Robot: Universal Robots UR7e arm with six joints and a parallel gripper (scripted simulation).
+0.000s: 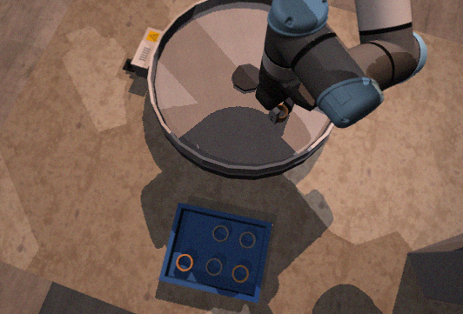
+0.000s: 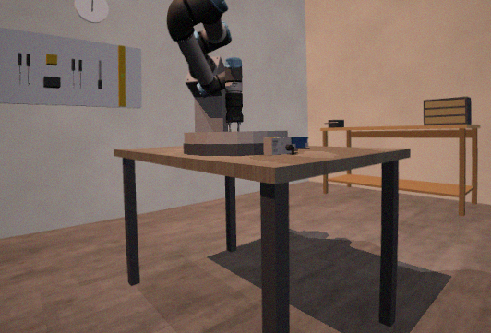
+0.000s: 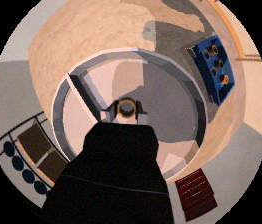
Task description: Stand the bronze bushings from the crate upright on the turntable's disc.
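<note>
My hand is 100 mm short of the blue crate, 290 mm to the right of it and 50 mm above it. The rest, counted from my hand: turntable disc: 80 mm ahead, 80 mm to the right, 20 mm below.
</note>
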